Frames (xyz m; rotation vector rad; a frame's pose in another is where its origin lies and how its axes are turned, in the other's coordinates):
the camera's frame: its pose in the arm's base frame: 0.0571 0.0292 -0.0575 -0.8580 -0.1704 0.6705
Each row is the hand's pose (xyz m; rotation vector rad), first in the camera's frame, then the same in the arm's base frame.
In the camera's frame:
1: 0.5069 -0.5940 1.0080 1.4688 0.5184 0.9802
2: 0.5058 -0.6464 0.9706 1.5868 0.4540 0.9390
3: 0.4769 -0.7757 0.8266 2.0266 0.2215 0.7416
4: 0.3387 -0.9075 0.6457 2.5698 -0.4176 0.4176
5: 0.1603 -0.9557 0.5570 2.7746 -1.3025 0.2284
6: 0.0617 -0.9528 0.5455 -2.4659 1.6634 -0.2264
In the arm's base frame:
1: 0.3369 0.7098 0.9838 0.4268 1.1707 1.1641
2: 0.3759 0.6607 0.9986 0.5590 1.1285 1.1396
3: 0.4721 0.4905 1.0043 1.0469 0.9681 0.9931
4: 0.4986 0.2288 1.0010 1.7587 0.5054 0.8312
5: 0.4169 0.0407 1.0007 2.3014 -0.1196 0.8328
6: 0.3428 -0.0253 1.0030 2.5314 -0.4861 0.9298

